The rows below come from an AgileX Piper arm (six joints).
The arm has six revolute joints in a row. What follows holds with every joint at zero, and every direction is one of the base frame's. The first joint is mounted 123 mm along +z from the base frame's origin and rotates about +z. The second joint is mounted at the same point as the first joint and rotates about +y. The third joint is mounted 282.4 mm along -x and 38.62 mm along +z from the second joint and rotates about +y. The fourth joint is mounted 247.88 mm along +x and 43.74 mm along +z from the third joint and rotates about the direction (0.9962, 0, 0.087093). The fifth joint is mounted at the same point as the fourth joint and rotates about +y. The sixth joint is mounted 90.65 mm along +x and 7.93 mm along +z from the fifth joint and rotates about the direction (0.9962, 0, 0.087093). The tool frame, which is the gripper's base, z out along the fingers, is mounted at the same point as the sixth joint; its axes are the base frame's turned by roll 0, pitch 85 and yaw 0 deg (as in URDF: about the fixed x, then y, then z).
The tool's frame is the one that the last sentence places.
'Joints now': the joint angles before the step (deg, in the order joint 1, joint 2, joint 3, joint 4, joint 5, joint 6). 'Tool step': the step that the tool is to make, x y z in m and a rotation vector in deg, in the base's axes. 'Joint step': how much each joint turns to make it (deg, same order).
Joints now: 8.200, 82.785, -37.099, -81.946, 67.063, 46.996
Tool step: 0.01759, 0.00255, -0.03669, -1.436, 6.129, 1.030
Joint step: 0.000, 9.372, -0.037, -2.409, -0.698, 3.268
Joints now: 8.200, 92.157, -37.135, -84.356, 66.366, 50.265
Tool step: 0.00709, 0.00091, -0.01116, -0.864, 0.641, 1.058
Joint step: 0.000, 3.162, -0.223, -2.259, -0.233, 2.371
